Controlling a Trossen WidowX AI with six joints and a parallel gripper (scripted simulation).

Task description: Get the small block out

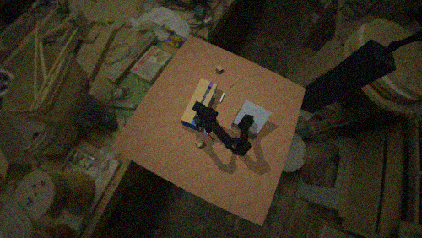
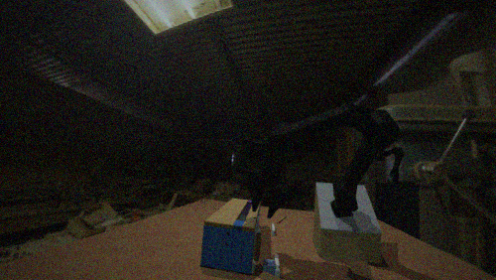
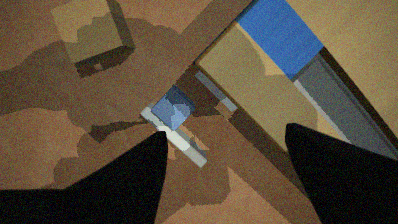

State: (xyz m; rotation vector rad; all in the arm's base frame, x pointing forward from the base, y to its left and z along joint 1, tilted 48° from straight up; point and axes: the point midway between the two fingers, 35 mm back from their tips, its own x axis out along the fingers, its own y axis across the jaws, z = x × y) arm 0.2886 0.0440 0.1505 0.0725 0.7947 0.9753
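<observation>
My gripper tip is 3 cm past the small blue block, 2 cm to the right of it and 14 cm above it. Also, from my gripper tip: box: 4 cm ahead, 16 cm to the right, 9 cm below.
</observation>
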